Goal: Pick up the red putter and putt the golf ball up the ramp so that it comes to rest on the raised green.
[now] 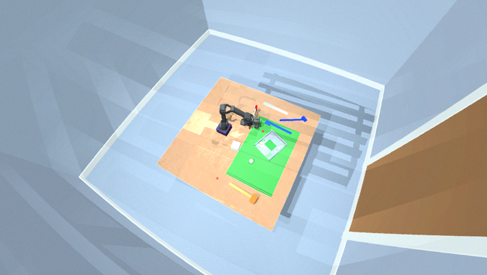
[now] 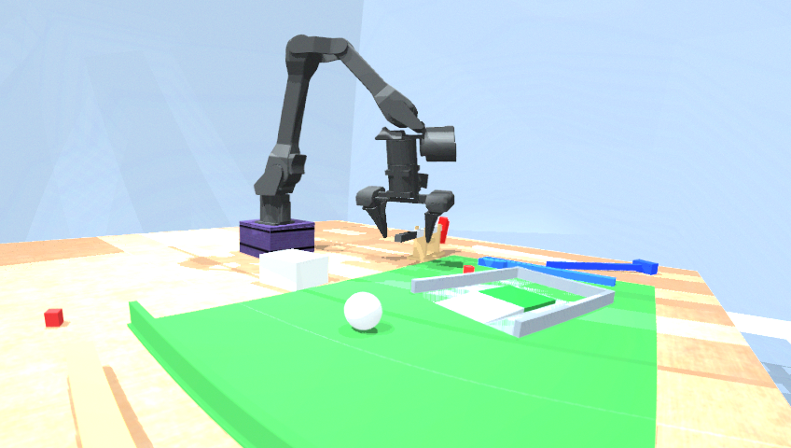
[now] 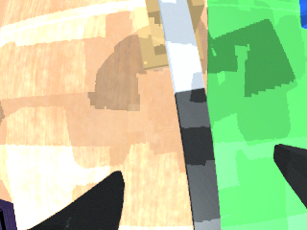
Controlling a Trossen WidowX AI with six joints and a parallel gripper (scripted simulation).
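The white block lies 250 mm to the right of my gripper tip, 70 mm behind it and 30 mm below it. Also, from my gripper tip: grey-walled frame: 260 mm ahead, 100 mm to the right, 50 mm below; then green mat: 220 mm to the right, 220 mm ahead, 50 mm below; then wooden stand: 130 mm to the left, 20 mm below, 10 mm behind.
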